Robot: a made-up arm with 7 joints.
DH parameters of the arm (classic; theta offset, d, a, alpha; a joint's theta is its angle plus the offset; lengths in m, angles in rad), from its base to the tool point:
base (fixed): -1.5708 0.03 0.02 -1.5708
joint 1: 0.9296 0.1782 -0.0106 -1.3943
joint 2: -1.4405 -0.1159 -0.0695 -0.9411
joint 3: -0.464 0 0.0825 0
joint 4: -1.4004 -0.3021 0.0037 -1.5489
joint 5: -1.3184 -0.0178 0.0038 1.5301
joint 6: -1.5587 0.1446 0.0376 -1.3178
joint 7: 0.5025 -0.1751 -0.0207 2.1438
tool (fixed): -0.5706 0.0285 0 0
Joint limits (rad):
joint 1: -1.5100..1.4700
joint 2: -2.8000..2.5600
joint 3: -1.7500..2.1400
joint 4: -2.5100..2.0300
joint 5: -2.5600..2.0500
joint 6: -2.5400..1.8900
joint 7: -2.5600..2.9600
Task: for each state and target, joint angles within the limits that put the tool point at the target. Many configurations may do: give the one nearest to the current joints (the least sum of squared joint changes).
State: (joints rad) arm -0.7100 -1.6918 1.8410 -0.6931 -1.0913 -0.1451 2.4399
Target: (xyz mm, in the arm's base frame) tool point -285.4 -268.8 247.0
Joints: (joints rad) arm -0.3252 -1.7593 1.8272 -0.7577 -0.9619 -0.0065 2.3072
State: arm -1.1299 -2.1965 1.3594 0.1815 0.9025 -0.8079 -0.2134
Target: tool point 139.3 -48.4 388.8
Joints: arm -1.2121 -2.0657 1.2580 0.3472 1.4670 -0.5930 -0.1829
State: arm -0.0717 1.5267 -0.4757 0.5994 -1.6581 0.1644 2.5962
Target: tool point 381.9 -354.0 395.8
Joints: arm 0.4894 1.1774 -0.7753 0.2009 -1.6242 0.5952 2.5815
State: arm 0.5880 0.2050 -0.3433 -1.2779 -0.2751 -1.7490 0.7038
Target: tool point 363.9 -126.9 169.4
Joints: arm 0.7509 0.4678 -0.0851 -1.1467 0.0152 -2.4795 0.5907
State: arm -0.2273 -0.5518 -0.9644 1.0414 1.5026 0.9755 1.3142
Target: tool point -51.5 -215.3 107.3
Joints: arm 0.0258 -0.8866 -1.0025 0.8633 1.7193 0.4897 1.1845
